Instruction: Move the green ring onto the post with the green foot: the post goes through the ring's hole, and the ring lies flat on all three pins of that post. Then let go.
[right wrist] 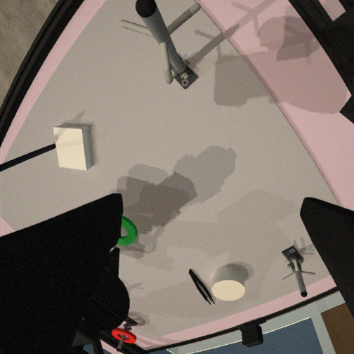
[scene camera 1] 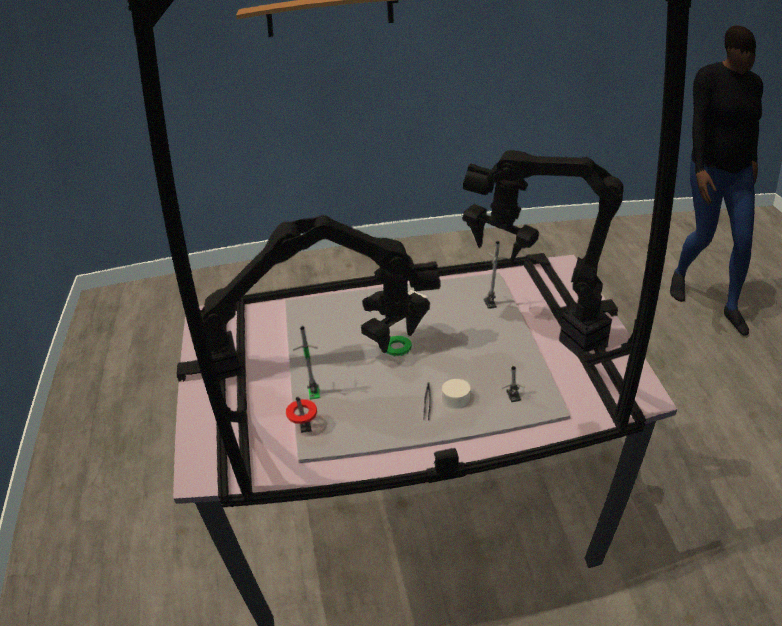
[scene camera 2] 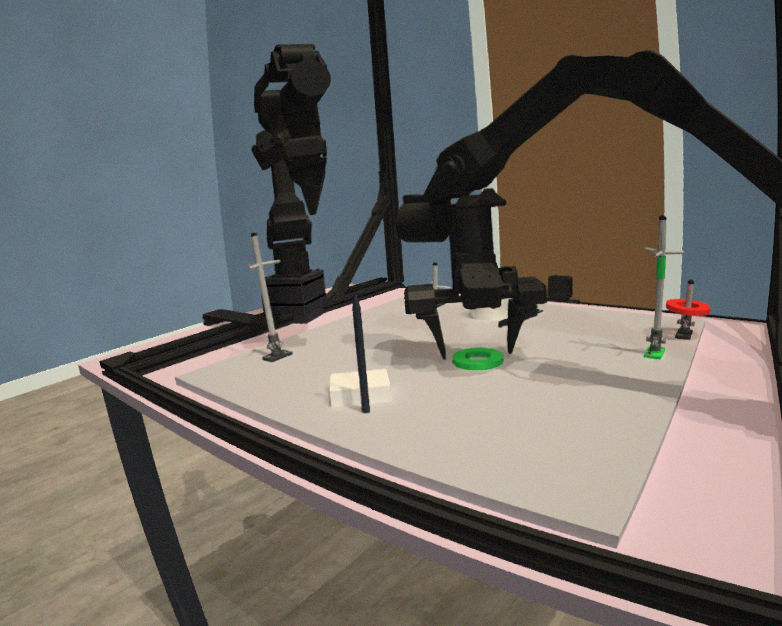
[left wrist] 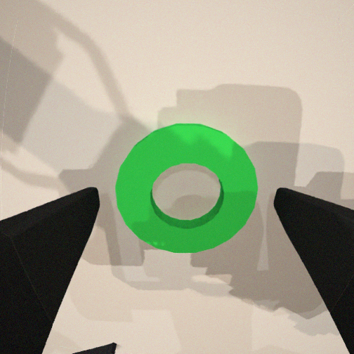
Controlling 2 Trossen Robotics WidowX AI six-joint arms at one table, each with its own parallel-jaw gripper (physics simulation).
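Frame: origin at the left arm's base, x ahead, y left, z up, level; centimetres.
Seen in the pictures: left gripper, between the fingertips: [scene camera 1: 397,343] [scene camera 2: 477,355]; right gripper, between the fingertips: [scene camera 1: 495,254] [scene camera 2: 312,212]; left arm's base, origin of its link: [scene camera 1: 215,345]; right arm's base, origin of its link: [scene camera 1: 587,315] [scene camera 2: 291,274].
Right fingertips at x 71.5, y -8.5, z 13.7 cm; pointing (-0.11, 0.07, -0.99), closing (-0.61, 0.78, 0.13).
Observation:
Pixels of each thing's middle, then the offset from my right fingertips to it. "spot": a spot on its surface instead.
- green ring, middle of its body: [scene camera 2: 477,358] [scene camera 1: 397,345] dx -26.4, dy +0.7, dz -20.9 cm
- tall post, a spot on its surface: [scene camera 2: 659,300] [scene camera 1: 308,365] spot: dx -50.5, dy -7.8, dz -13.4 cm
- green foot, middle of its body: [scene camera 2: 654,352] [scene camera 1: 314,392] dx -50.4, dy -8.5, dz -21.1 cm
- red ring, middle of its body: [scene camera 2: 687,307] [scene camera 1: 301,411] dx -55.4, dy -18.7, dz -16.7 cm
- white cylinder, middle of its body: [scene camera 2: 489,306] [scene camera 1: 456,393] dx -20.4, dy -22.8, dz -19.6 cm
- short post, a spot on its surface: [scene camera 1: 513,385] spot: dx -7.9, dy -27.6, dz -17.6 cm
- white block, middle of its body: [scene camera 2: 359,387] dx -16.9, dy +16.0, dz -20.3 cm
- dark rod, middle of its body: [scene camera 2: 360,353] dx -20.1, dy +19.9, dz -14.3 cm
The green ring [scene camera 1: 408,345] [scene camera 2: 478,365] [left wrist: 134,187] [right wrist: 132,232] lies flat on the grey mat. My left gripper [scene camera 1: 398,342] [scene camera 2: 477,355] [left wrist: 189,196] is open and low, with one fingertip on each side of the ring and a gap to each. The tall post [scene camera 1: 309,368] [scene camera 2: 659,300] with the green foot [scene camera 1: 314,394] [scene camera 2: 654,353] stands upright at the mat's left in scene camera 1; its pins are high up, with no ring on them. My right gripper [scene camera 1: 496,251] [right wrist: 213,204] is open and empty, high over the far right of the mat in scene camera 1.
A red ring [scene camera 1: 290,411] [scene camera 2: 673,306] is on a short post near the green-footed one. A white cylinder [scene camera 1: 455,392] [right wrist: 228,289], tweezers [scene camera 1: 427,401], a short post [scene camera 1: 513,385], a tall post [scene camera 1: 493,277] [scene camera 2: 265,297], a white block [scene camera 2: 339,390] and a dark rod [scene camera 2: 360,352] also stand or lie about.

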